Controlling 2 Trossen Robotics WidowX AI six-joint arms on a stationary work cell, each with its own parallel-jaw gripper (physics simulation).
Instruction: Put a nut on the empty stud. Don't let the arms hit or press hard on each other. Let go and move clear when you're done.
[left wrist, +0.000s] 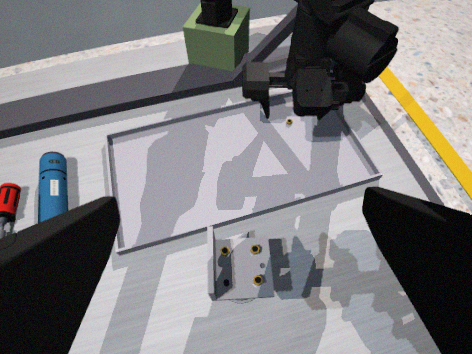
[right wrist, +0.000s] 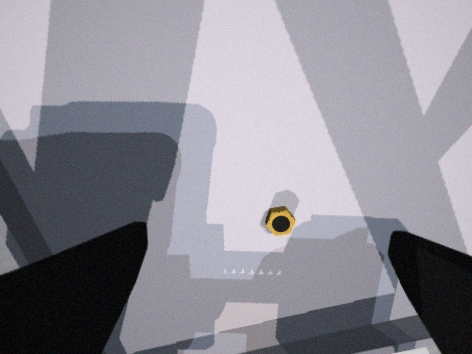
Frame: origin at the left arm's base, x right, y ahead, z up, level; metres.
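Where they show: left gripper, fingertip midpoint: (left wrist: 242, 204); right gripper, fingertip midpoint: (left wrist: 292, 117) (right wrist: 267, 237); right arm's base, link origin: (left wrist: 217, 16).
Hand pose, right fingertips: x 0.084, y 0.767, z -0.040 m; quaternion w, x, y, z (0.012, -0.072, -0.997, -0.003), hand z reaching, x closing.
Observation:
Things, the pixels of their centre, and the offset from my right fingertips.
- small brass nut, body centre: (right wrist: 279, 220) (left wrist: 289, 121) dx -0.006, dy -0.002, dz -0.008 m
- shallow grey tray, body centre: (left wrist: 237, 155) dx -0.110, dy -0.064, dz -0.007 m
- metal bracket, body centre: (left wrist: 241, 263) dx -0.133, dy -0.262, dz +0.069 m
- dark empty stud, body centre: (left wrist: 226, 283) dx -0.152, dy -0.278, dz +0.052 m
- green block, body centre: (left wrist: 218, 39) dx -0.111, dy +0.198, dz +0.035 m
- blue cylinder, body centre: (left wrist: 53, 218) dx -0.396, dy -0.145, dz +0.005 m
- red-handled tool, body centre: (left wrist: 4, 213) dx -0.481, dy -0.123, dz +0.000 m
A small brass nut (left wrist: 289, 121) (right wrist: 280, 221) lies loose in the shallow grey tray (left wrist: 130, 175) (right wrist: 240, 125), near its far right part in the left wrist view. A metal bracket (left wrist: 242, 265) stands in front of the tray. It carries brass nuts at upper left (left wrist: 225, 250), upper right (left wrist: 255, 248) and lower right (left wrist: 258, 280); the dark empty stud (left wrist: 226, 282) is at lower left. My left gripper (left wrist: 242, 204) is open and empty above the bracket and tray. My right gripper (left wrist: 292, 117) (right wrist: 267, 237) is open and empty above the loose nut, which appears between its fingertips in the right wrist view.
A green block (left wrist: 217, 45) is behind the tray, by a dark frame bar (left wrist: 125, 90). A blue cylinder (left wrist: 53, 185) and a red-handled tool (left wrist: 9, 199) lie left of the tray. The right arm (left wrist: 345, 45) reaches over the tray's far right corner. A yellow stripe (left wrist: 415, 111) runs at the right.

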